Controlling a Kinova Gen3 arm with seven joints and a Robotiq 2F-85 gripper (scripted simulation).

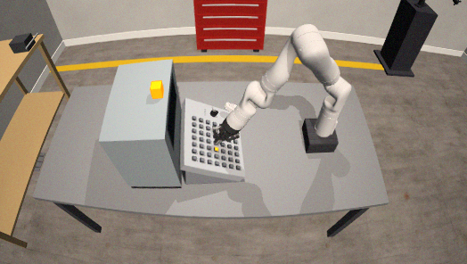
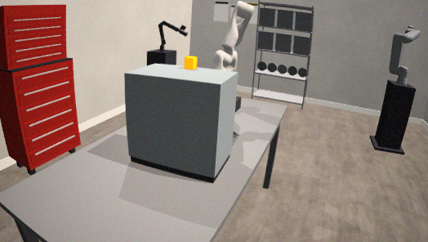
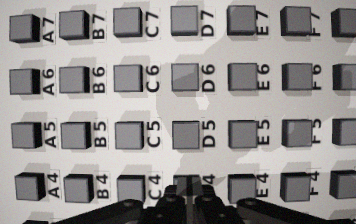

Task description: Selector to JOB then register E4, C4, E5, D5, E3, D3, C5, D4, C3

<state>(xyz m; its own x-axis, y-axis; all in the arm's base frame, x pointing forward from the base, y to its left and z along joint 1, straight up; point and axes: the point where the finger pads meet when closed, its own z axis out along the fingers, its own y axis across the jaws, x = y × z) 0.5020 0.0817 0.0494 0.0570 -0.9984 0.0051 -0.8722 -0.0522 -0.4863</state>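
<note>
The key D4 lies 20 mm below my hand and 10 mm ahead of it. Also, from my hand: key C4: 40 mm ahead; key B4: 70 mm ahead, 20 mm above; key: 40 mm ahead, 30 mm to the left.
</note>
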